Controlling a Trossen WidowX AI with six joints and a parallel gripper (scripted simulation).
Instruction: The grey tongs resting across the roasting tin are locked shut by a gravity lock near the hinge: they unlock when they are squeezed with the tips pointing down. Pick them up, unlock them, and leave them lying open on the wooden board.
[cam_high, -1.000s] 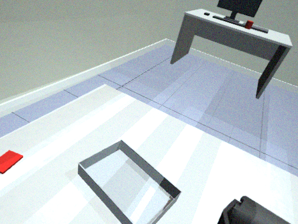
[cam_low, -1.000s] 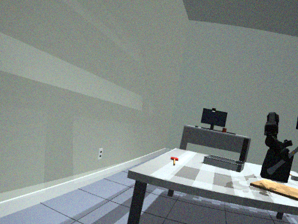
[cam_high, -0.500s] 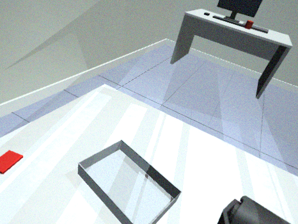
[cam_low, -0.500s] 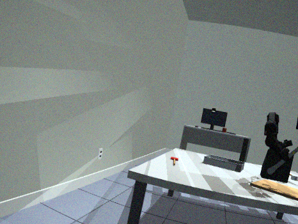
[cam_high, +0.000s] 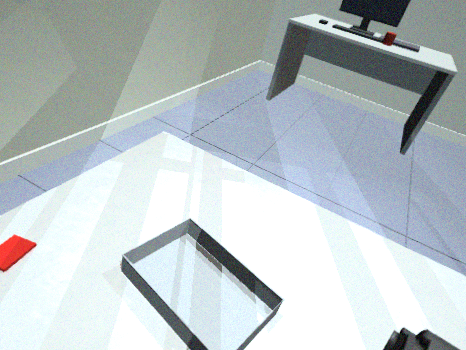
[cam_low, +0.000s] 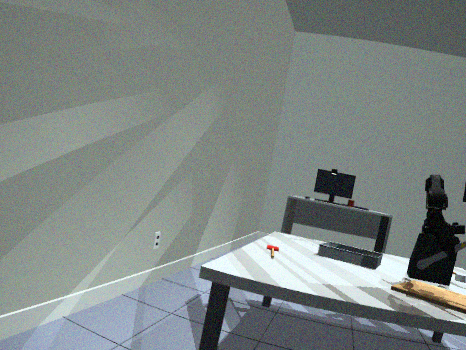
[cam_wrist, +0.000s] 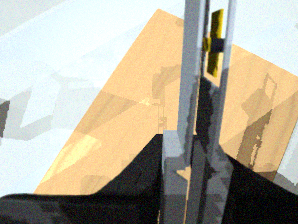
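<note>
Right now the wooden board is 1 cm ahead of my gripper tip, 1 cm to the left of it and 14 cm below it. From my gripper tip the other things lie so: yellow lock piece: 2 cm behind, 6 cm above; then grey roasting tin: 38 cm ahead, 47 cm to the right, 12 cm below; then red object: 74 cm ahead, 23 cm to the right, 14 cm below.
</note>
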